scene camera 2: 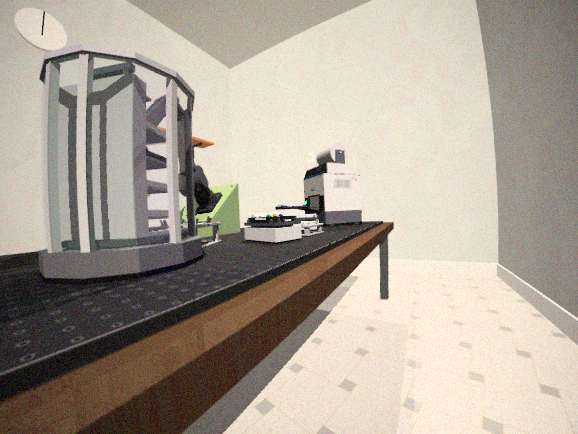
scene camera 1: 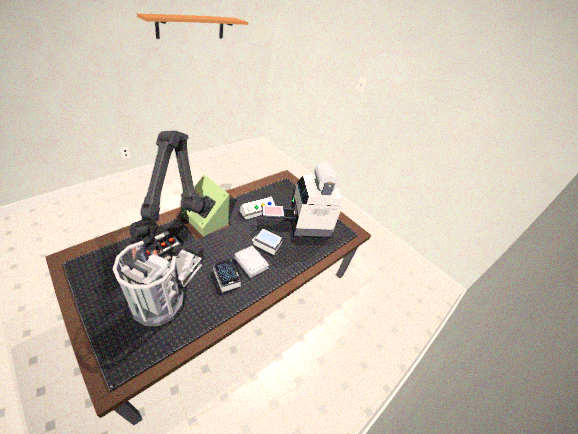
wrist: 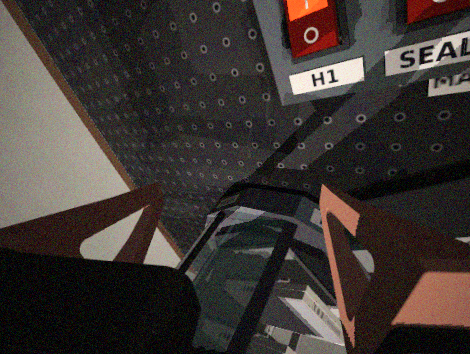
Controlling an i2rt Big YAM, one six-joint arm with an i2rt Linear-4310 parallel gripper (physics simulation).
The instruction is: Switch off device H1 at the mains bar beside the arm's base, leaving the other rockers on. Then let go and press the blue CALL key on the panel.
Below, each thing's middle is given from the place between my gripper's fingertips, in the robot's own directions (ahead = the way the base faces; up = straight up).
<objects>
I see the H1 rocker switch (wrist: 308, 33) 60 mm below my hand, 60 mm behind it and 50 mm to the left of it. From my hand the other things lie so: caged carousel rack (scene camera 2: 118, 201) (200 mm ahead, 70 mm to the right, 60 mm above).
</objects>
